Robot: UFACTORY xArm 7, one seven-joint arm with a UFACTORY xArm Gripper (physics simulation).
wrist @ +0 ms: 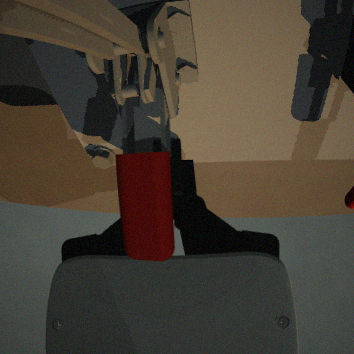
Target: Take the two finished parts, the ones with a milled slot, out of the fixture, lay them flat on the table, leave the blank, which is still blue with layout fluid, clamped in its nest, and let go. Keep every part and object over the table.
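Places are measured from the arm's base along level axes (x ahead, y right, z down), in millimetres.
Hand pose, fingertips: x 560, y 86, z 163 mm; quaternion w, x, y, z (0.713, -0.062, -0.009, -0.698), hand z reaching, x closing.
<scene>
After its pixels a point has its place.
My gripper (pixel 167 155) @[x 560, y 86, z 163 mm] is shut with nothing held between its fingers. Its black fingers are together, partly hidden behind the red handle (pixel 146 207) @[x 511, y 84, z 100 mm] of a toggle clamp, which lies across them nearer the camera. The clamp's pale metal links (pixel 161 60) @[x 478, y 79, z 128 mm] rise from the fixture at the upper left. Dark shadows cover much of that area. I cannot make out the slotted parts or the blue blank in this view.
The tip of another red handle (pixel 350 198) @[x 540, y -20, z 122 mm] shows at the right edge. A bolt head (pixel 101 155) @[x 556, y 129, z 159 mm] sits at the fixture's lower left corner. A dark shadow (pixel 306 95) @[x 509, y 11, z 165 mm] falls at the upper right. The brown table (pixel 260 187) @[x 619, y 8, z 180 mm] ends in front, with grey floor beyond its edge.
</scene>
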